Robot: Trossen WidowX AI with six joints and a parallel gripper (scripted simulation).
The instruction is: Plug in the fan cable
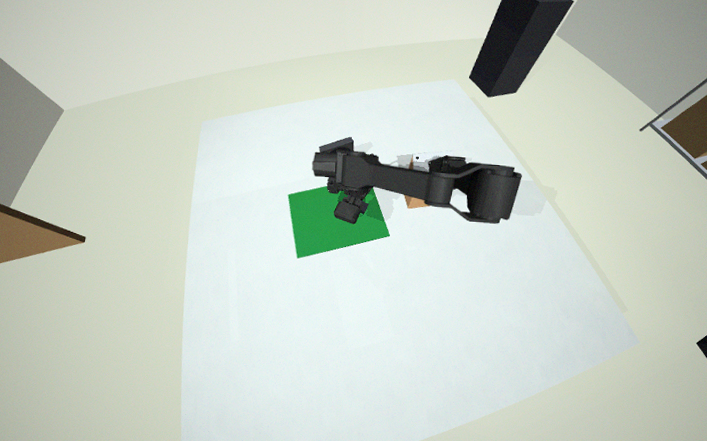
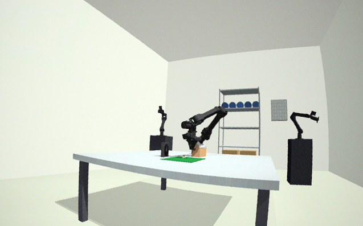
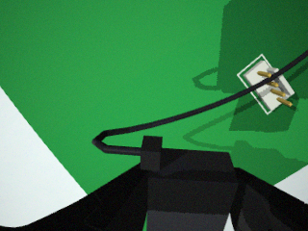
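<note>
Now: gripper tip 70 mm short of the green board, 30 mm to the left of it and 90 mm above it. The rest, counted from my gripper tip: black plug: 10 mm behind, 10 mm to the left; black fan: 220 mm to the right, 20 mm below.
</note>
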